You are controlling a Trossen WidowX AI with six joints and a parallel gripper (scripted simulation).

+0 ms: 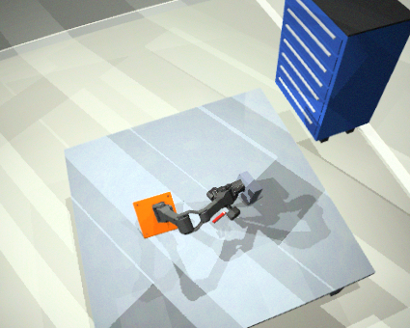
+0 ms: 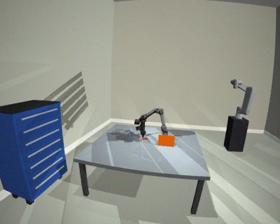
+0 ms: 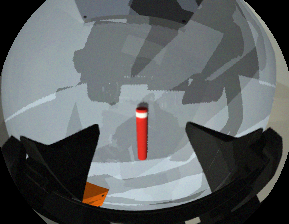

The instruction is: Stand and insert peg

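Right now the peg is 1 cm behind my gripper tip, 1 cm to the right of it and 3 cm below it. From my gripper tip the other things lie so: panel 16 cm ahead, 7 cm to the left, 2 cm above.
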